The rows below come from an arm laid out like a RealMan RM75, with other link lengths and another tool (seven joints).
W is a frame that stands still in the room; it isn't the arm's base.
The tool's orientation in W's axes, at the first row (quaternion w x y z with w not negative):
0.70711, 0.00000, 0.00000, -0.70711
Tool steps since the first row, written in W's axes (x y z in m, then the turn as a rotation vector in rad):
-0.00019, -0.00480, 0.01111, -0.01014, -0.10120, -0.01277
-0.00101, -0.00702, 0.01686, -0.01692, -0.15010, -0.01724
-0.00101, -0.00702, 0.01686, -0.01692, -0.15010, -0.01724
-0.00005, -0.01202, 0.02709, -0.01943, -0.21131, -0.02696
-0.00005, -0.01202, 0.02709, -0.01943, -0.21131, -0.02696
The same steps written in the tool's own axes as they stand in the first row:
0.00480, -0.00019, 0.01111, 0.10120, -0.01014, -0.01277
0.00702, -0.00101, 0.01686, 0.15010, -0.01692, -0.01724
0.00702, -0.00101, 0.01686, 0.15010, -0.01692, -0.01724
0.01202, -0.00005, 0.02709, 0.21131, -0.01943, -0.02696
0.01202, -0.00005, 0.02709, 0.21131, -0.01943, -0.02696

